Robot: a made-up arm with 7 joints.
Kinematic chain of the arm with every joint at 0, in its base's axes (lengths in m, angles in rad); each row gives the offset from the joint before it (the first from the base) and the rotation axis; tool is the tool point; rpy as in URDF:
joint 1: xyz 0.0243 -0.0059 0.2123 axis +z
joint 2: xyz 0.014 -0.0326 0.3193 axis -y
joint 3: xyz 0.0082 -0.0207 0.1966 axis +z
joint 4: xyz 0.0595 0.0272 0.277 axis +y
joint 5: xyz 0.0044 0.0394 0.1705 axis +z
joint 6: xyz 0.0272 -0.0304 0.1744 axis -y
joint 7: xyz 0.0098 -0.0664 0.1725 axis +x
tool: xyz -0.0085 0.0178 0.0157 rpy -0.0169 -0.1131 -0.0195
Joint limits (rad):
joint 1: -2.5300..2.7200
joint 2: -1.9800..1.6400
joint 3: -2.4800..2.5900
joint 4: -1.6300..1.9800
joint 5: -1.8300..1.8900
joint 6: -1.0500..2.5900
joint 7: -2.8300..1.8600
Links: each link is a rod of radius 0.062 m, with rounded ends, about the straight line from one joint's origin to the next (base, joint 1, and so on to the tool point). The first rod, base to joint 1, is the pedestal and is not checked.
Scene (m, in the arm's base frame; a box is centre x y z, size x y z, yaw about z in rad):
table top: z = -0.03
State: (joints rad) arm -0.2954 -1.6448 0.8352 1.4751 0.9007 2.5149 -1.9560
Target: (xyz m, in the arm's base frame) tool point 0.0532 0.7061 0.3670
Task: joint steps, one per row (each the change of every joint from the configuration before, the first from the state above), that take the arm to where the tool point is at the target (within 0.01 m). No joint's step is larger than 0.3 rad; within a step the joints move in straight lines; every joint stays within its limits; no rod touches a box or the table.
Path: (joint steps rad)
1: 0.2502 0.0194 0.0638 -0.0614 -0.0452 -0.1279 0.0054
2: 0.2502 0.0194 0.0638 -0.0614 -0.0452 -0.1279 0.0054
3: 0.2502 0.0194 0.0638 -0.0614 -0.0452 -0.1279 0.0054
4: 0.2502 0.0193 0.0638 -0.0614 -0.0452 -0.1279 0.0054
5: 0.2502 0.0194 0.0638 -0.0614 -0.0452 -0.1279 0.0054
6: 0.2502 0.0194 0.0638 -0.0614 -0.0451 -0.1279 0.0054

